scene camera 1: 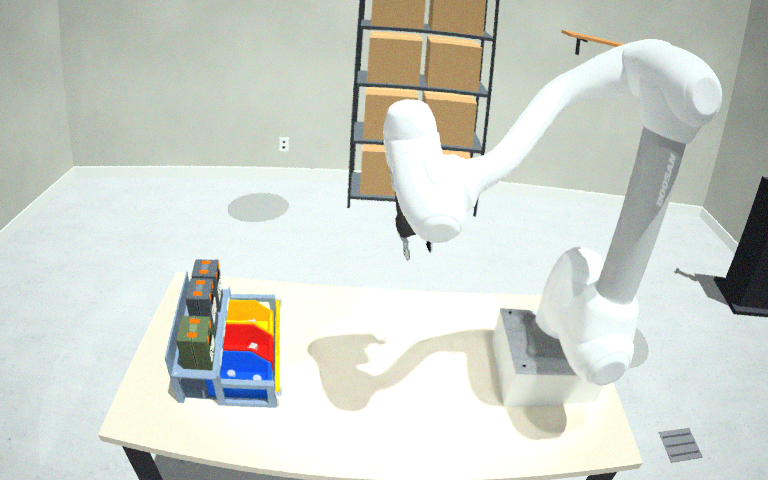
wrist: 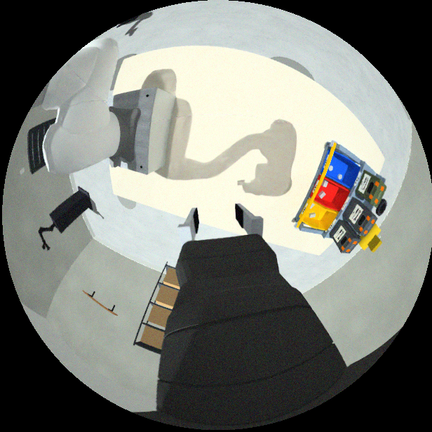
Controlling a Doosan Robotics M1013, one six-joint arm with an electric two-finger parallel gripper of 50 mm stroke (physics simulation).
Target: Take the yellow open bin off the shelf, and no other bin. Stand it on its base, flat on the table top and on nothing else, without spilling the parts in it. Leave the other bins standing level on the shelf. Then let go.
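Seen in the pictures: gripper, between the fingertips: (scene camera 1: 418,253); arm's base, origin of its link: (scene camera 1: 554,339).
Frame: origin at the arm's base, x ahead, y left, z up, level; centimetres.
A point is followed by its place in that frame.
The yellow open bin (scene camera 1: 246,310) {x 86.9, y -3.7, z -7.0 cm} (wrist: 320,217) stands in the blue-grey shelf (scene camera 1: 195,374) {x 88.4, y 31.9, z -1.5 cm} (wrist: 312,230), at the far end of a row. The red bin (scene camera 1: 242,336) {x 84.5, y 7.3, z -7.6 cm} (wrist: 332,195) is beside it in the middle, and the blue bin (scene camera 1: 243,365) {x 80.7, y 17.9, z -8.4 cm} (wrist: 342,169) is at the near end. Small pale parts show in the bins. A yellow bar (scene camera 1: 278,350) {x 72.1, y 12.4, z -5.2 cm} (wrist: 319,180) runs along the shelf's open side. My gripper (scene camera 1: 417,254) {x 40.1, y -0.1, z 21.8 cm} (wrist: 216,212) is open and empty, high up and well to the right of the shelf in the scene view.
A green box (scene camera 1: 195,345) {x 87.5, y 29.9, z 6.7 cm} (wrist: 371,189) and two dark grey boxes (scene camera 1: 201,297) {x 90.2, y 17.3, z 11.5 cm} (wrist: 359,216) stand on the shelf's rear part. The robot's pedestal (scene camera 1: 555,387) {x -0.5, y 14.5, z -4.6 cm} (wrist: 162,125) stands on the table (scene camera 1: 396,435) {x 38.7, y 29.7, z -11.7 cm} (wrist: 225,80). A tall storage rack (scene camera 1: 355,101) is by the wall.
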